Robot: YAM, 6 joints.
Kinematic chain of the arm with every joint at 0, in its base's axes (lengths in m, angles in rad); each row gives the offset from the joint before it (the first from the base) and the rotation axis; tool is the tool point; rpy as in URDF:
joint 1: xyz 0 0 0.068 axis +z
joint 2: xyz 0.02 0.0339 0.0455 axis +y
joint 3: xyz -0.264 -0.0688 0 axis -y
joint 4: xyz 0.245 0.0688 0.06 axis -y
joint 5: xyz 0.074 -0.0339 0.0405 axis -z
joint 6: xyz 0.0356 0 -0.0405 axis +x
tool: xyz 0 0 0 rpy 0 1.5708 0
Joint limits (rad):
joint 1: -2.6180..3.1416
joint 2: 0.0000..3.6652
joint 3: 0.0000..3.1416
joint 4: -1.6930..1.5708
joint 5: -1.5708..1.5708
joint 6: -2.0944..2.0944
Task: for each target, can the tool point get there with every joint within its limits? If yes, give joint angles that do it. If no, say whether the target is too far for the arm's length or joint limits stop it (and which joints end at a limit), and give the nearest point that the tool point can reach.
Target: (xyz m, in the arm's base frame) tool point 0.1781 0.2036 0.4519
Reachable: yes | joints 0.7888 1.2400 1.4115 -0.2878 -0.4995 0.6756
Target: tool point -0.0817 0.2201 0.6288
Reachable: yes | joints -1.0975 0.7599 2.1300 0.7675 -0.8878 -1.6048
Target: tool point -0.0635 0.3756 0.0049
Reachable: yes | joints 1.7890 2.3944 0.8816 1.0446 0.5747 -0.3255
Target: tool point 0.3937 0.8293 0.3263
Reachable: no: too far | nearest point 0.2697 0.5682 0.2578 | short by 0.297 m
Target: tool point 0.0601 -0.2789 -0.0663
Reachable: yes | joints -1.2371 2.6516 0.7130 1.2269 1.3331 0.8645
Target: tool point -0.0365 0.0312 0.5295
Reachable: yes | joints 0.0905 0.5641 1.4968 -0.4003 -1.3054 -0.4194
